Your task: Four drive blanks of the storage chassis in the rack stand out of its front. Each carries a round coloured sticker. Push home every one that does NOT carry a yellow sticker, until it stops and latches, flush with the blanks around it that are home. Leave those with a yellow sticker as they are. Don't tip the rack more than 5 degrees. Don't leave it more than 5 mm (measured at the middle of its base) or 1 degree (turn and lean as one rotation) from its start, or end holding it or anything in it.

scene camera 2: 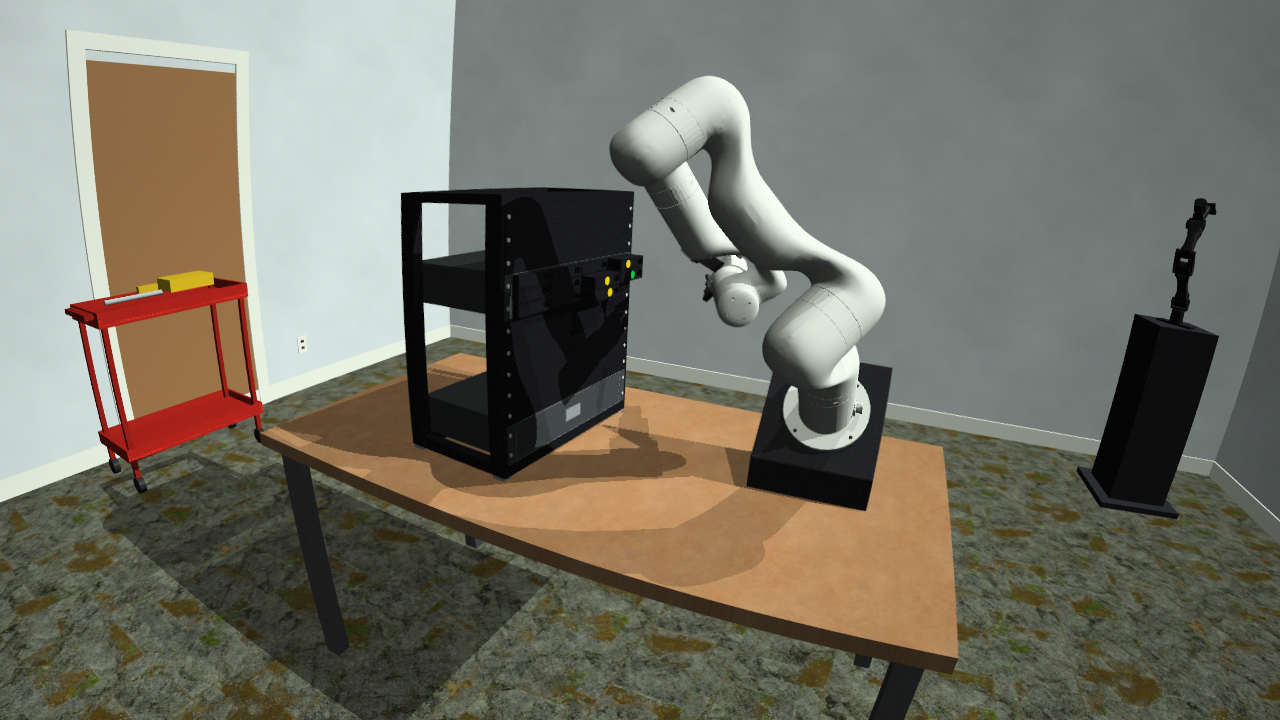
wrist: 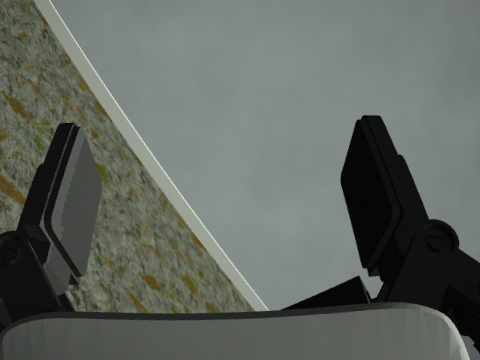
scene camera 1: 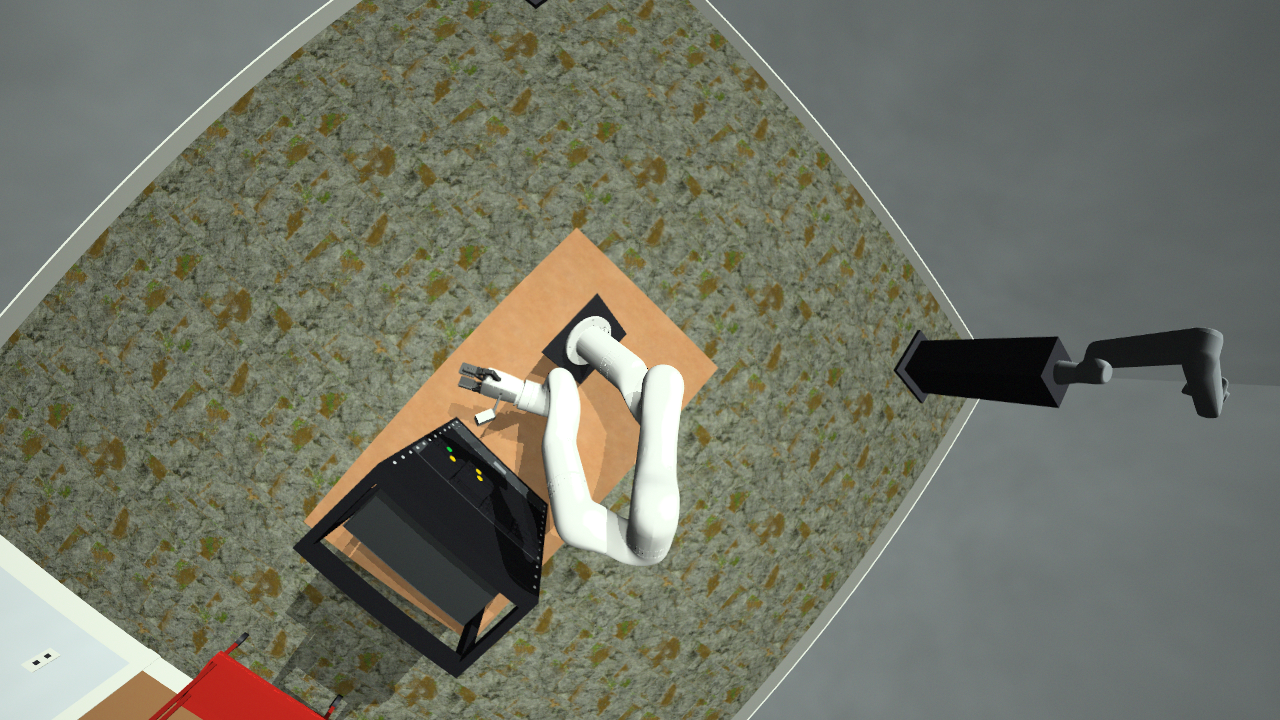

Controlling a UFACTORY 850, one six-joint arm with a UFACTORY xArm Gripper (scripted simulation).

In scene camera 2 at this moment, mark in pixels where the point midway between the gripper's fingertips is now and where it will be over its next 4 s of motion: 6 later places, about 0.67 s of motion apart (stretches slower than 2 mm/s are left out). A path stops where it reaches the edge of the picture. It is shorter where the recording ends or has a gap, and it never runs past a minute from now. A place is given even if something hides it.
My gripper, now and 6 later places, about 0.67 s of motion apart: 721,263; 710,277; 700,287; 696,289; 696,288; 677,290; 634,293
